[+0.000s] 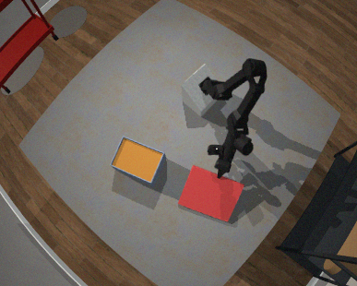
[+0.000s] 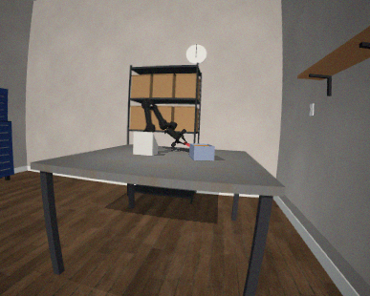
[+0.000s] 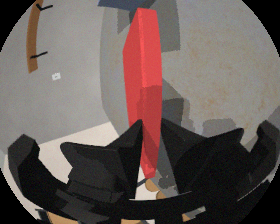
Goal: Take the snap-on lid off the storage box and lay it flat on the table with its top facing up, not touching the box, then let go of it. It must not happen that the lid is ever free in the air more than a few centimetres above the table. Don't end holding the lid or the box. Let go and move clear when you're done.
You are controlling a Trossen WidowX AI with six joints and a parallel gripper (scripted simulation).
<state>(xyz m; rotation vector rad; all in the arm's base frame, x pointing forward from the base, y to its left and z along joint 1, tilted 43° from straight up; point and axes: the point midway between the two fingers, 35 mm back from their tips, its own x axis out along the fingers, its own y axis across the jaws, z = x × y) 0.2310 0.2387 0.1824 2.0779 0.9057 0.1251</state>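
The red lid lies 10 cm ahead of my hand, 5 cm below it and 4 cm to the left of it. Round my hand: storage box: 28 cm to the right, 21 cm ahead, 4 cm below.
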